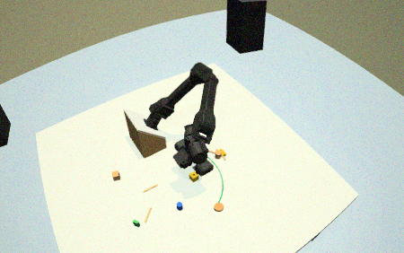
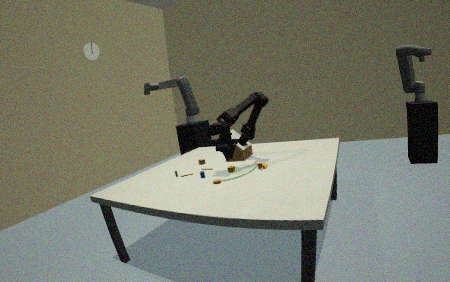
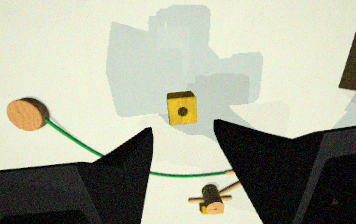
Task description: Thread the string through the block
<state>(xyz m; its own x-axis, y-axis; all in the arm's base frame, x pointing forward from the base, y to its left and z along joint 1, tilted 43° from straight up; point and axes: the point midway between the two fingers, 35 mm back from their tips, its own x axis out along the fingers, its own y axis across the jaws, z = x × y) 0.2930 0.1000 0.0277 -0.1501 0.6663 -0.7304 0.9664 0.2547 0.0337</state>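
Now: the yellow block 6 cm below my gripper tip. Also, from my gripper tip: thin wooden stick: 11 cm behind, 10 cm to the left, 7 cm below; blue cylinder: 12 cm ahead, 11 cm to the right, 5 cm below; tan cylinder: 7 cm behind, 15 cm to the left, 5 cm below.
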